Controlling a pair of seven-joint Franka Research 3 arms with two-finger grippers.
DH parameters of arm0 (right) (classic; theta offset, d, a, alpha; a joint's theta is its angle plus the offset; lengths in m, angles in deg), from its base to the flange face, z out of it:
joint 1: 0 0.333 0 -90
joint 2: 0 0 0 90
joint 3: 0 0.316 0.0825 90
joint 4: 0 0 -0.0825 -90
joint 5: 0 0.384 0 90
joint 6: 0 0 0.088 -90
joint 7: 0 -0.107 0 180
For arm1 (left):
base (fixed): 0 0 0 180
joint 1: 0 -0.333 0 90
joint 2: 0 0 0 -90
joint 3: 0 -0.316 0.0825 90
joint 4: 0 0 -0.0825 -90
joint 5: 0 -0.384 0 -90
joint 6: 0 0 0.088 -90
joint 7: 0 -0.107 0 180
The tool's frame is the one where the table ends.
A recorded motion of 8 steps. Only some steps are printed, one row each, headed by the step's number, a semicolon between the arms.
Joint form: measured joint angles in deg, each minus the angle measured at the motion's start. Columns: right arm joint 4, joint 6, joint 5, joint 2, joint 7, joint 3, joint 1; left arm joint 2, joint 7, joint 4, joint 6, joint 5, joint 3, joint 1.
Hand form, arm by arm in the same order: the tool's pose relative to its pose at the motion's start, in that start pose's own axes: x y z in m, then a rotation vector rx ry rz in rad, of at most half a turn. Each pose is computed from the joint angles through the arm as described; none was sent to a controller.
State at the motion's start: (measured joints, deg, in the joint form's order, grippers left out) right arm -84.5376 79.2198 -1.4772 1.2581 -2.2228 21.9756 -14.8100; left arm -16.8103 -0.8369 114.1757 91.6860 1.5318 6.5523 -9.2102
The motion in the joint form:
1: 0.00 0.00 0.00 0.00 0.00 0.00 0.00; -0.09 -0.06 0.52 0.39 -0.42 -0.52 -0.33
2: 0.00 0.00 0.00 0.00 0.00 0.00 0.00; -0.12 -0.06 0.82 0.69 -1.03 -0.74 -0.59
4: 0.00 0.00 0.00 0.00 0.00 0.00 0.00; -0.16 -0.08 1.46 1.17 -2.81 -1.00 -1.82
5: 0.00 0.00 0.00 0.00 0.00 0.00 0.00; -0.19 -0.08 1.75 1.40 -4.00 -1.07 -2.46
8: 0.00 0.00 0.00 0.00 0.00 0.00 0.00; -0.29 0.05 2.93 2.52 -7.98 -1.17 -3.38
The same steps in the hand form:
1: 0.0000 0.0000 0.0000 0.0000 0.0000 0.0000; -0.0001 -0.0081 0.0029 0.0034 -0.0006 -0.0131
2: 0.0000 0.0000 0.0000 0.0000 0.0000 0.0000; 0.0000 -0.0132 0.0047 0.0122 -0.0003 -0.0208
4: 0.0000 0.0000 0.0000 0.0000 0.0000 0.0000; -0.0004 -0.0286 0.0089 0.0393 -0.0038 -0.0445
5: 0.0000 0.0000 0.0000 0.0000 0.0000 0.0000; -0.0008 -0.0364 0.0107 0.0584 -0.0055 -0.0555
8: 0.0000 0.0000 0.0000 0.0000 0.0000 0.0000; -0.0015 -0.0515 0.0175 0.1254 -0.0090 -0.0693

